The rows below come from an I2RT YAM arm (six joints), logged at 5 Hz.
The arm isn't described. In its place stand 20 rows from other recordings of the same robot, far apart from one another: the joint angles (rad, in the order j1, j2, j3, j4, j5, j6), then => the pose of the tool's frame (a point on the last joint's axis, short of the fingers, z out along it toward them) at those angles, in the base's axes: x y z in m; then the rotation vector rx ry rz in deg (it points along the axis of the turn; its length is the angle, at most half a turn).
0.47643 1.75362 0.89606 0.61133 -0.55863 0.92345 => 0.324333 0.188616 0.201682 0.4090 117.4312 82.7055
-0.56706 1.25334 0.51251 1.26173 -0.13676 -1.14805 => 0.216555 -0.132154 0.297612 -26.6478 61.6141 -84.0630
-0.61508 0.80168 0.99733 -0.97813 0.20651 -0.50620 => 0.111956 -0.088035 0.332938 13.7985 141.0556 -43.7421
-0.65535 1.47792 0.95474 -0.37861 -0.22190 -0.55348 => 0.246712 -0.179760 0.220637 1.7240 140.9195 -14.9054
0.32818 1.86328 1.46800 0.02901 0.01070 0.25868 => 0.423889 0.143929 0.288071 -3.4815 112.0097 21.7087
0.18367 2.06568 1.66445 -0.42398 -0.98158 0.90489 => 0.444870 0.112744 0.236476 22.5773 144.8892 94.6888
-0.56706 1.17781 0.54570 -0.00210 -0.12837 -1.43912 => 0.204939 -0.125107 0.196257 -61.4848 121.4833 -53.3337
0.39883 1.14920 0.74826 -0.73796 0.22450 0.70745 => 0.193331 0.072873 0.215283 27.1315 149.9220 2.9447
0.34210 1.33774 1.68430 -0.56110 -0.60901 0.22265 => 0.247442 0.109733 0.488043 -32.0249 100.7766 53.9497
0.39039 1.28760 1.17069 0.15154 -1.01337 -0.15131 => 0.256067 0.138044 0.401212 -66.6921 65.7693 54.7806
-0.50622 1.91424 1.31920 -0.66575 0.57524 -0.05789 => 0.320421 -0.199788 0.175520 43.8207 158.1165 -53.6981
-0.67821 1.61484 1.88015 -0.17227 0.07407 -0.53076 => 0.279726 -0.228760 0.509560 10.2368 89.1132 -58.6439
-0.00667 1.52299 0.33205 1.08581 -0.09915 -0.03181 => 0.262788 0.001771 0.160429 -5.4884 95.8531 3.0972
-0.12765 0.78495 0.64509 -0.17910 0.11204 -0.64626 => 0.186034 -0.027890 0.291056 -24.0979 108.3793 -36.0235
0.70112 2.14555 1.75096 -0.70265 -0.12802 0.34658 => 0.350555 0.301889 0.199008 -30.2273 154.8862 27.8036
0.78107 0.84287 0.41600 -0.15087 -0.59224 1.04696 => 0.113087 0.140096 0.207228 -4.5224 146.4391 88.9496
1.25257 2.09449 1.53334 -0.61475 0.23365 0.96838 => 0.143360 0.408844 0.162268 -18.5746 155.8523 19.9428
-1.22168 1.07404 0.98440 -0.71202 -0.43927 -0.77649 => 0.088609 -0.199152 0.307099 17.6574 132.4908 -29.2295
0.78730 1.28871 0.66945 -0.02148 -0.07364 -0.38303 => 0.187731 0.192158 0.208261 -72.4149 105.0250 17.4504
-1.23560 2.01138 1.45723 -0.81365 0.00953 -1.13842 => 0.129482 -0.372742 0.167039 8.6017 175.1345 -16.8723
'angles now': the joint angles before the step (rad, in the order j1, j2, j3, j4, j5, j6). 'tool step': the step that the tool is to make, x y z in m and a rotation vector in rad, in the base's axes. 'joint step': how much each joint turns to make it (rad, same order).
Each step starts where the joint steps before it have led.
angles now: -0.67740 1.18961 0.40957 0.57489 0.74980 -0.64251
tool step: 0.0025 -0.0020 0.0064 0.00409 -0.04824 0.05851
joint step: -0.00803 -0.00800 0.01849 -0.00886 -0.07181 0.02637
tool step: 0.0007 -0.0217 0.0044 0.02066 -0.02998 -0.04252
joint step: -0.06763 0.06430 0.06444 -0.01441 -0.03146 0.03775
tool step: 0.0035 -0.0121 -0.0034 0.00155 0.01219 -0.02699
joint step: -0.02359 0.06412 0.02821 0.03096 0.00481 -0.00813
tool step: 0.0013 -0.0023 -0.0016 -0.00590 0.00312 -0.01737
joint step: -0.00089 0.01931 0.00361 0.01987 0.01744 -0.00368
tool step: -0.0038 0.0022 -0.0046 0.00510 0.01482 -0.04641
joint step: 0.00077 -0.00383 -0.01755 -0.00314 0.04755 0.00425
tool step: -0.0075 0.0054 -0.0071 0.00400 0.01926 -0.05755
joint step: 0.00053 -0.01710 -0.03819 0.00193 0.05898 0.00384
